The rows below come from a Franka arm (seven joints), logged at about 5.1 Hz.
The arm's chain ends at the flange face. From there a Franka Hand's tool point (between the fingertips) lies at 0.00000 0.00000 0.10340 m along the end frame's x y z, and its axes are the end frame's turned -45 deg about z.
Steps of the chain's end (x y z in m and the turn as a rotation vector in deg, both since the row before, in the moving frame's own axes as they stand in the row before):
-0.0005 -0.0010 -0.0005 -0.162 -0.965 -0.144
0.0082 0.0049 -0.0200 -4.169 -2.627 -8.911
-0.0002 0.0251 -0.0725 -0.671 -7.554 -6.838
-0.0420 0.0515 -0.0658 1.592 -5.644 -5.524
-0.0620 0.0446 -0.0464 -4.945 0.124 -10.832
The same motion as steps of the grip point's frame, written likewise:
-0.0011 -0.0021 -0.0005 0.568 -0.797 -0.144
-0.0061 0.0119 -0.0204 -1.090 -4.805 -8.911
-0.0289 0.0095 -0.0734 4.867 -5.816 -6.838
-0.0717 -0.0022 -0.0663 5.117 -2.865 -5.524
-0.0809 -0.0053 -0.0468 -3.584 -3.409 -10.832

